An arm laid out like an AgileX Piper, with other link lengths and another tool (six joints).
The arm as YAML. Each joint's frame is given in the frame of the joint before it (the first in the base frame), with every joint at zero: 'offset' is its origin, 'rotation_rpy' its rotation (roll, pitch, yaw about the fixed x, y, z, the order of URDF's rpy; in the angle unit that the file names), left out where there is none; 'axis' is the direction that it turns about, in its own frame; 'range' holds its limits. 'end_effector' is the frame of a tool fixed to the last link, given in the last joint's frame.
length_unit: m
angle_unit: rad
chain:
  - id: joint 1
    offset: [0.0, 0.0, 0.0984]
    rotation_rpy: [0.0, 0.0, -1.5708]
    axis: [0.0, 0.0, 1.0]
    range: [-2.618, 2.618]
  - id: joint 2
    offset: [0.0, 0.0, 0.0]
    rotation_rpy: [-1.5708, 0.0, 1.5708]
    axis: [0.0, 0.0, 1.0]
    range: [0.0, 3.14]
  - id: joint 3
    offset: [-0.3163, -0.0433, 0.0]
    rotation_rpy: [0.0, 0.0, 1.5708]
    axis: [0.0, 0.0, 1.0]
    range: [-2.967, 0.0]
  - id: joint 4
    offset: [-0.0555, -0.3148, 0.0]
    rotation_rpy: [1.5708, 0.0, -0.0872]
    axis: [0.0, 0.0, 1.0]
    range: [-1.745, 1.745]
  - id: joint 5
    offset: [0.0, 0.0, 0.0]
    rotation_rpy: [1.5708, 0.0, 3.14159]
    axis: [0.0, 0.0, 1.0]
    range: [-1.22, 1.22]
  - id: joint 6
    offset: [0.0, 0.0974, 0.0]
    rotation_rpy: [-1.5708, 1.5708, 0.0]
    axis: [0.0, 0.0, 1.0]
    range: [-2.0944, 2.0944]
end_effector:
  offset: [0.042, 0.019, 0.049]
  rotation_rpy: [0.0, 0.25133, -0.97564]
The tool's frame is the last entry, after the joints.
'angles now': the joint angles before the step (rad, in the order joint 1, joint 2, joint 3, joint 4, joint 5, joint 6). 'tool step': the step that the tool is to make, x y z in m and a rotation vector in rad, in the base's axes. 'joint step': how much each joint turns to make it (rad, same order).
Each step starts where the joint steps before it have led.
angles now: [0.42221, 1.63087, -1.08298, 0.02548, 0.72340, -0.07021]
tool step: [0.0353, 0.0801, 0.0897, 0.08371, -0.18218, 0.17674]
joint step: [0.12280, 0.04502, -0.30810, 0.02090, 0.06475, -0.06654]
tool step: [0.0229, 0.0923, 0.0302, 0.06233, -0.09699, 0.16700]
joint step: [0.12027, 0.16094, -0.27792, 0.03481, 0.00477, -0.06421]
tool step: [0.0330, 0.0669, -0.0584, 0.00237, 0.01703, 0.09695]
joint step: [0.04374, 0.24152, -0.18339, 0.06751, -0.03996, -0.08486]
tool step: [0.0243, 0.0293, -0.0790, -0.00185, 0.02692, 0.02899]
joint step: [0.00352, 0.18428, -0.06685, 0.06331, -0.08925, -0.06898]
